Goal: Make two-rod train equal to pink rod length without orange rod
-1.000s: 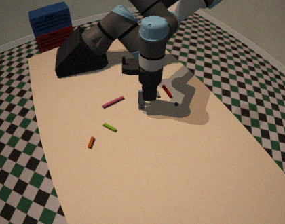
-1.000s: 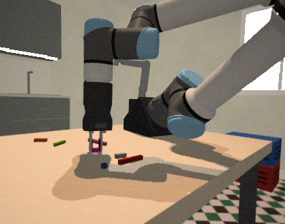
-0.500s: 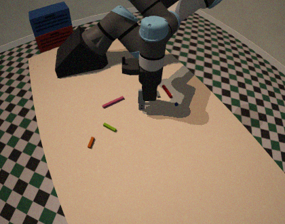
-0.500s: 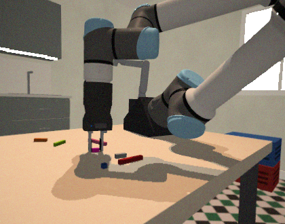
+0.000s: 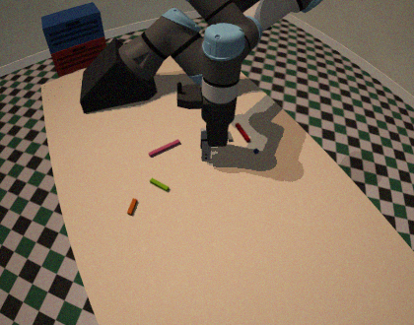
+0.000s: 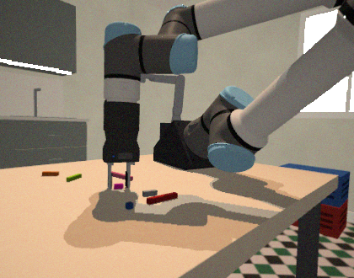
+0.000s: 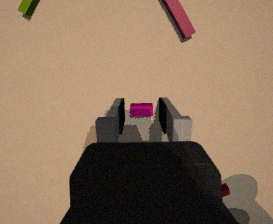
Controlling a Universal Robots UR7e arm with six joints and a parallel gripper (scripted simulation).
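The magenta rod is 1 cm below my hand. The rest, counted from my hand: red rod: 1 cm behind, 13 cm to the left, 1 cm below; then grey rod: 2 cm behind, 9 cm to the left, 1 cm below; then pink rod: 7 cm behind, 8 cm to the right, 1 cm below.
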